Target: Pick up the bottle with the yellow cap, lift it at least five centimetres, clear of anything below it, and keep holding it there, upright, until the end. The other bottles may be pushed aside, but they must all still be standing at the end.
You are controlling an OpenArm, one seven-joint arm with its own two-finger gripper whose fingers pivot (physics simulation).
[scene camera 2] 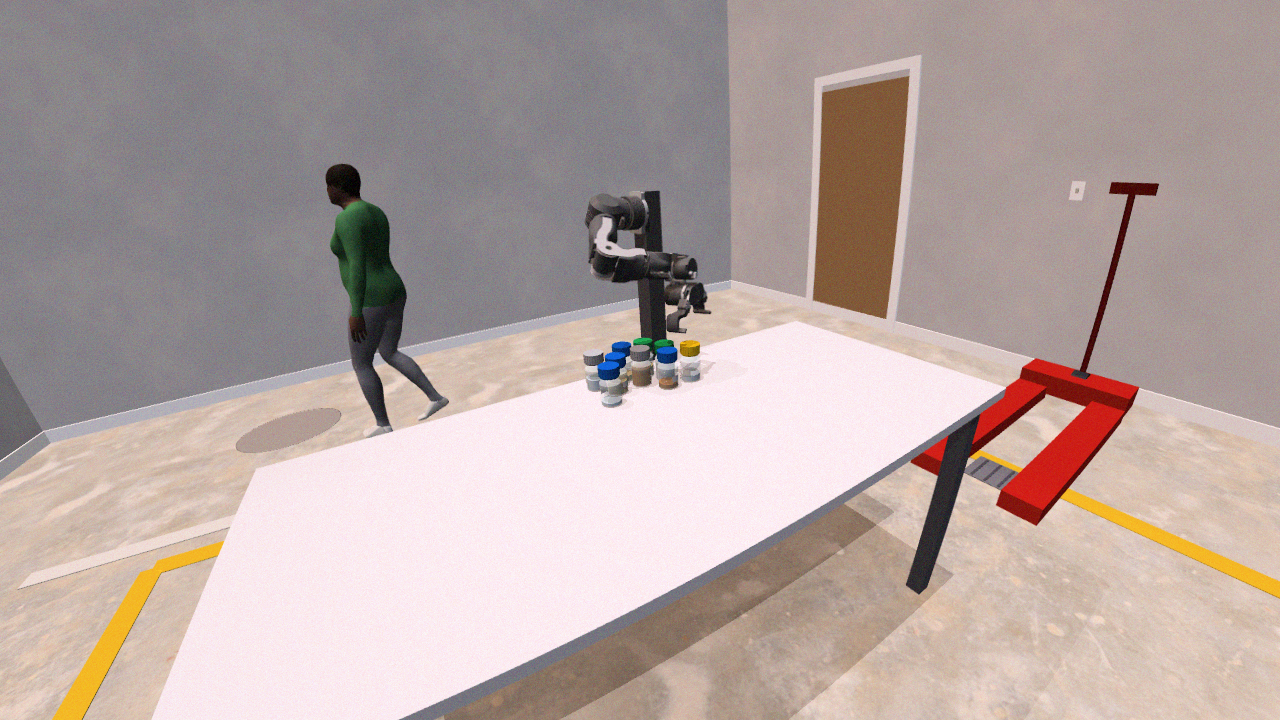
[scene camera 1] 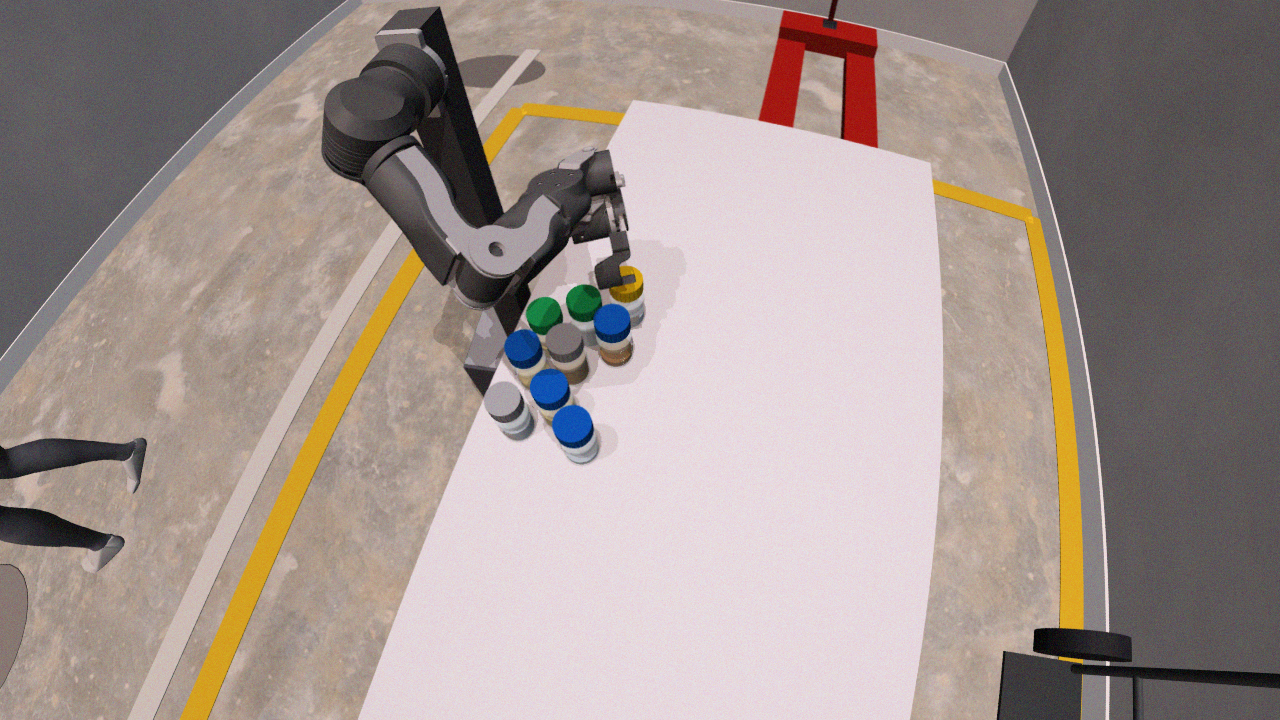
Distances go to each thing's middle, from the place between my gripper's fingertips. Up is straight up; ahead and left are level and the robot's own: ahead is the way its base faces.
I see the yellow-capped bottle (scene camera 1: 631, 296) 3 cm ahead of my hand, 3 cm to the right of it and 10 cm below it. Round my hand: green-capped bottle (scene camera 1: 542, 314) (9 cm behind, 10 cm to the right, 10 cm below); brown-capped bottle (scene camera 1: 564, 341) (4 cm behind, 15 cm to the right, 10 cm below); grey-capped bottle (scene camera 1: 503, 401) (11 cm behind, 25 cm to the right, 10 cm below).
